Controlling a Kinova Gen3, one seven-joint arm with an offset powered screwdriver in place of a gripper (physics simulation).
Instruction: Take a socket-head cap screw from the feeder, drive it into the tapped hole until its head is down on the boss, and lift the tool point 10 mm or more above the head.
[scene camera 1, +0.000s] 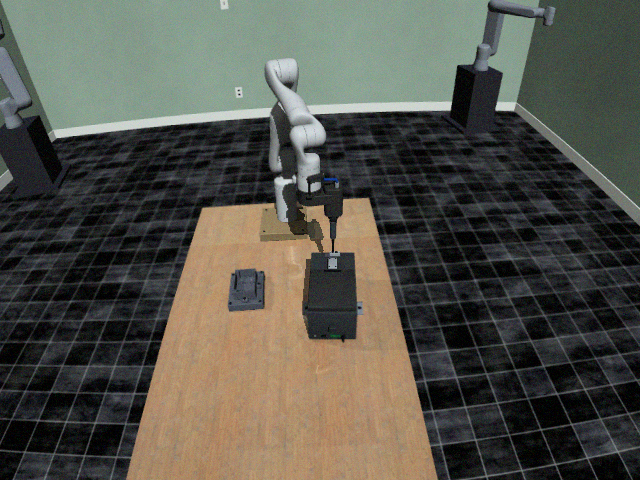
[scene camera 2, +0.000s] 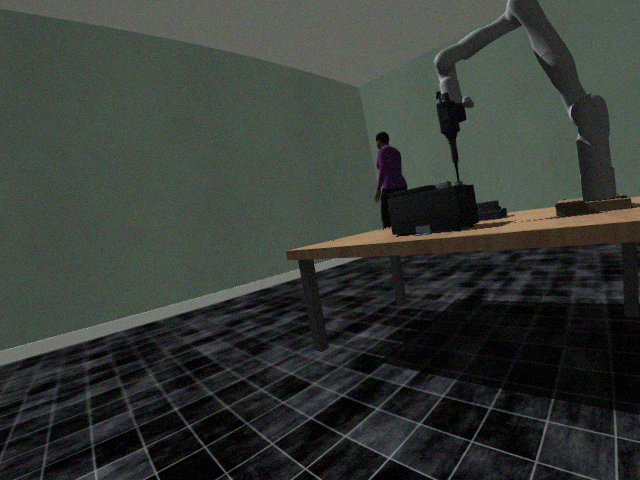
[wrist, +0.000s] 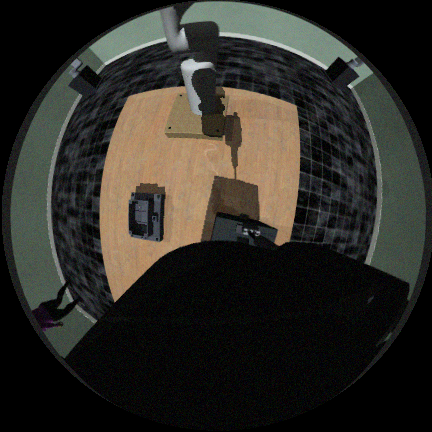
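The black screw feeder stands on the table, with a small light metal pick-up part on its top at the robot's end. My screwdriver points down, its thin bit tip at this pick-up part, touching or very close to it. Whether a screw is on the bit is too small to tell. The dark grey workpiece lies flat on the table, left of the feeder in scene camera 1. Its boss and tapped hole cannot be made out clearly.
The arm's base plate is at the table's far end in scene camera 1. A person in purple stands beyond the table. Other arms on dark pedestals stand near the walls.
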